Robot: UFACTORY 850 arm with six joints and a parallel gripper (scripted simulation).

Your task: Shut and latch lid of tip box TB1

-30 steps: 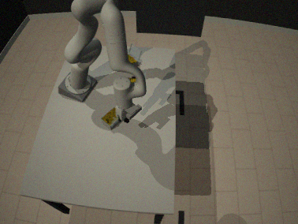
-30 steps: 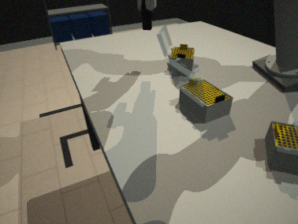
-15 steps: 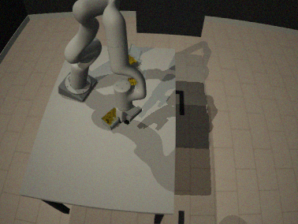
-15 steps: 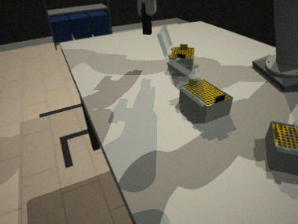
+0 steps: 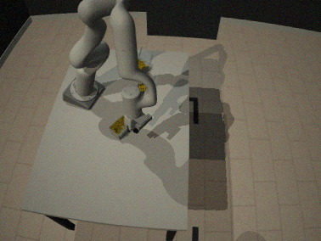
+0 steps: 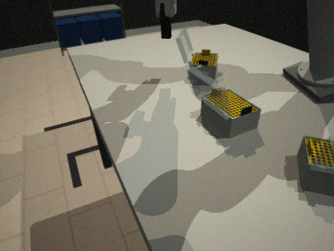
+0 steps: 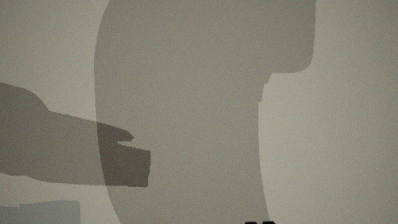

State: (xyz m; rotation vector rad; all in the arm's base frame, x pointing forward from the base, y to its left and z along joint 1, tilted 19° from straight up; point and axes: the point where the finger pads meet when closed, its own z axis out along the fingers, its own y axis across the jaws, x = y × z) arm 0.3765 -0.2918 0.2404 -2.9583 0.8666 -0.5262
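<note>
My gripper is now 6 cm past the clear lid, 4 cm to the right of it and 4 cm above it. From my hand the other things lie so: tip box 10 cm behind, 7 cm to the left, 7 cm below; label 15 cm behind, 55 cm to the left, 14 cm below; rack 11 cm behind, 7 cm to the left, 8 cm below.
</note>
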